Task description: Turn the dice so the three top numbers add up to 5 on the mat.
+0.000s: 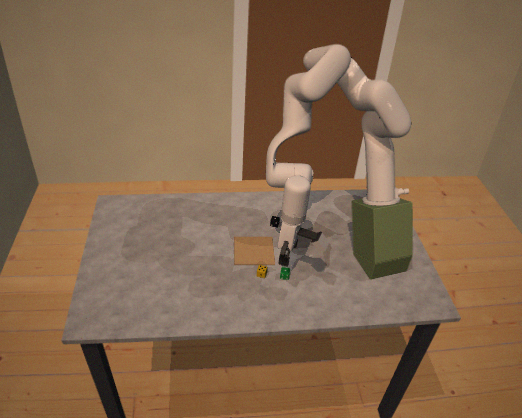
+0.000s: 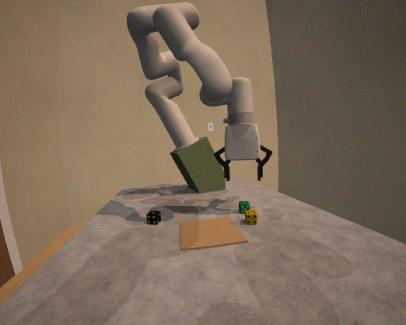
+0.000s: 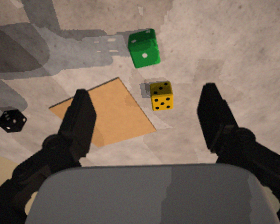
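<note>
The green die is 9 cm below my hand. Also, from my hand: tan mat 13 cm to the right, 11 cm below, 9 cm ahead; then yellow die 9 cm below, 8 cm ahead, 2 cm to the right; then black die 27 cm to the right, 9 cm below, 1 cm behind.
</note>
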